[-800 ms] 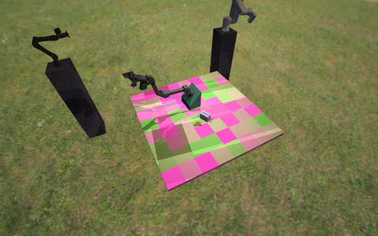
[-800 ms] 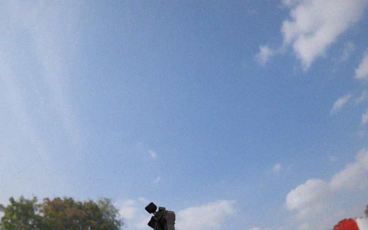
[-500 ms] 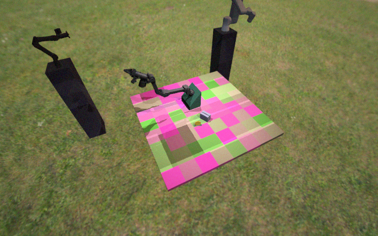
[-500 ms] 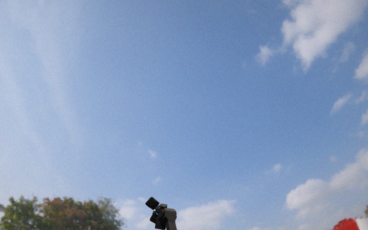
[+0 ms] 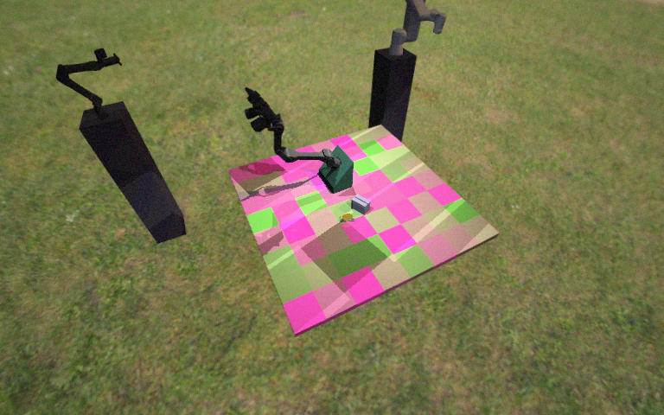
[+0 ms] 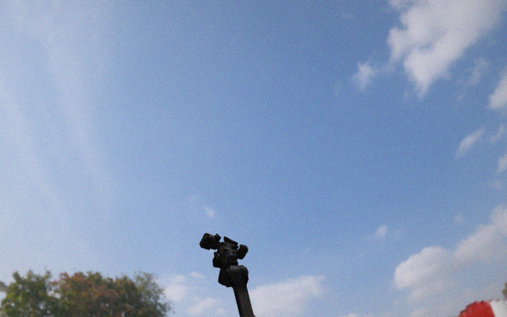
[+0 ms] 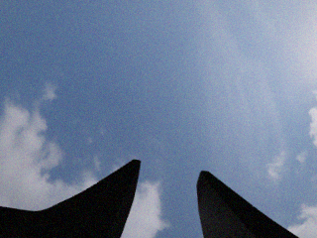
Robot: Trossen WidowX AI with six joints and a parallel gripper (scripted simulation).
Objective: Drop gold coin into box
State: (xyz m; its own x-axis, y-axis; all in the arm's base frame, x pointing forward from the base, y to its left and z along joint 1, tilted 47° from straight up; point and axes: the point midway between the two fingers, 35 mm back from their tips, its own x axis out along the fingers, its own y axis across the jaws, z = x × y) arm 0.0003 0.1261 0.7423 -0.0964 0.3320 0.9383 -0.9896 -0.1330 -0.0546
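Now: the gold coin 74 cm below my gripper tip, 38 cm to the left of it and 33 cm ahead of it.
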